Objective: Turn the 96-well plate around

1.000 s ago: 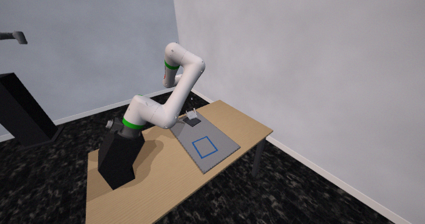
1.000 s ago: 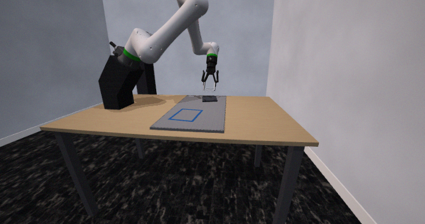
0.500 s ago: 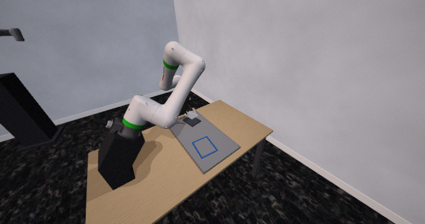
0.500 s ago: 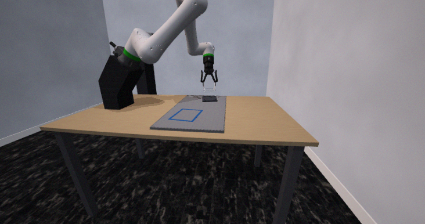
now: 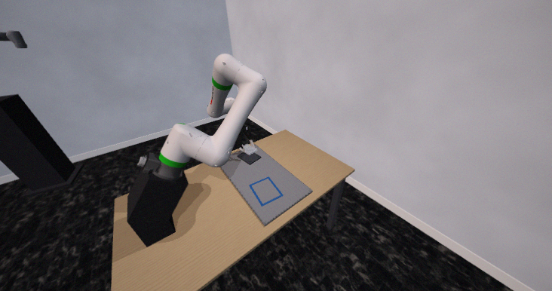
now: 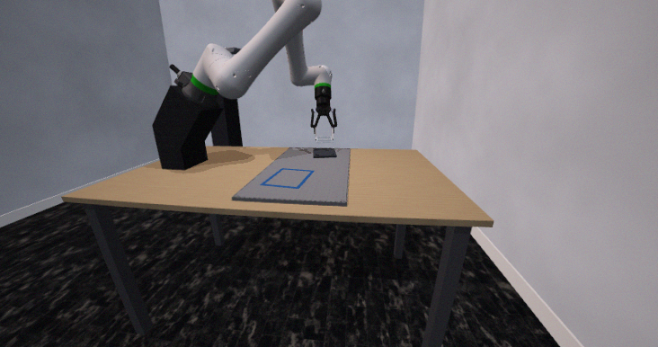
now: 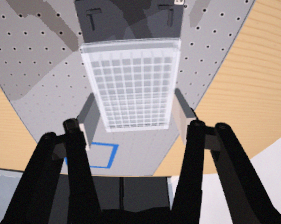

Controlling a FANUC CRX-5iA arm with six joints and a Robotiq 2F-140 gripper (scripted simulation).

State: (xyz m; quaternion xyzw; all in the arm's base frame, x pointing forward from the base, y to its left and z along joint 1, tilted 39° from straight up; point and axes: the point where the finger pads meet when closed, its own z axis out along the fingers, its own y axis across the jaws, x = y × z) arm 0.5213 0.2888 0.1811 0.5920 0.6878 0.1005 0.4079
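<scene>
My gripper is now 100 mm above the dark plate nest N1. Round my hand: white 96-well plate (30 mm below); then A1 label (90 mm to the left, 90 mm below, 30 mm ahead).
</scene>
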